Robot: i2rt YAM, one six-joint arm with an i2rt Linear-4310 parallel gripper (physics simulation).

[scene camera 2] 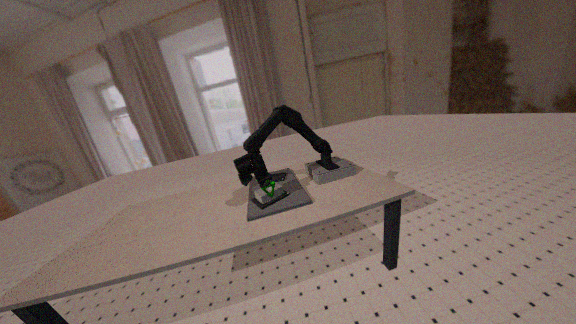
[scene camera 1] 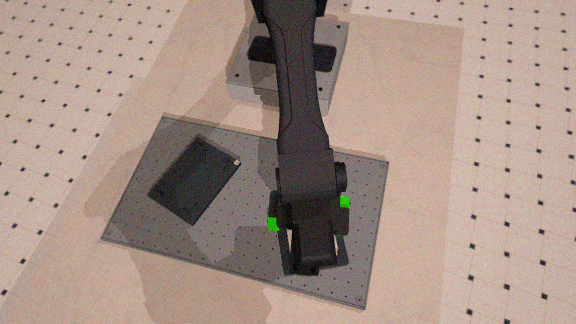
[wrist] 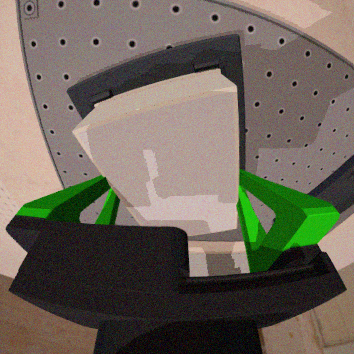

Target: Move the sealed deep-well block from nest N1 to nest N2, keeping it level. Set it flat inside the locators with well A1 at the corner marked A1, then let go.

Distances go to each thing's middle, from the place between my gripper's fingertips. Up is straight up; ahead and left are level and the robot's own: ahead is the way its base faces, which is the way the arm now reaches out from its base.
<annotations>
Right now the deep-well block [wrist: 169, 150] is right at my hand.
</annotations>
